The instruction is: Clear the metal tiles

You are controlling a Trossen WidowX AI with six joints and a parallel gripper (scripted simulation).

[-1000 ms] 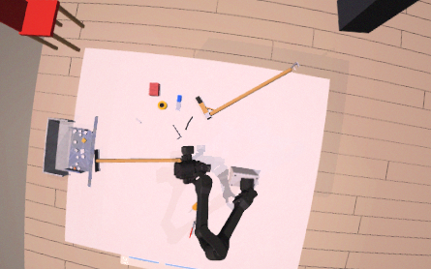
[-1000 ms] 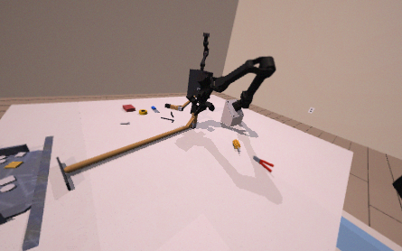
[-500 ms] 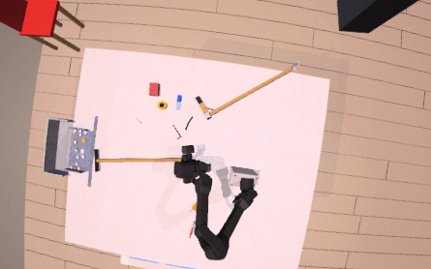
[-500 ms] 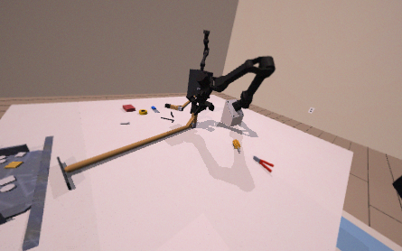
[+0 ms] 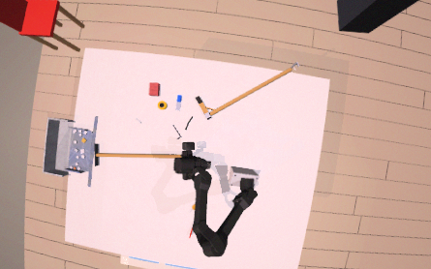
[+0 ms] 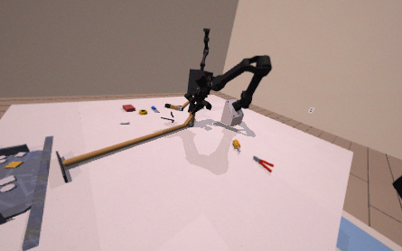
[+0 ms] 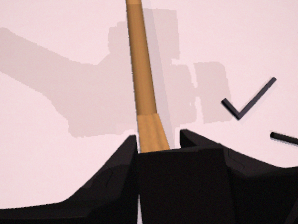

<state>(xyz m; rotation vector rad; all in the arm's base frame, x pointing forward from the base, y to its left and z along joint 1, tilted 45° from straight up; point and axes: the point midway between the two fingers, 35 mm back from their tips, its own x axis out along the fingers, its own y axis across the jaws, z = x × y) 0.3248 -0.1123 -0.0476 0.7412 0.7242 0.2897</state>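
Now: gripper tip 13 cm to the left of the hex key, 9 cm above it and 4 cm short of it. The rest, counted from my gripper tip: yellow ring (30 cm to the right, 13 cm ahead, 8 cm below); then blue-white piece (32 cm to the right, 9 cm below, 3 cm ahead); then yellow tool (31 cm to the left, 8 cm below, 6 cm behind).
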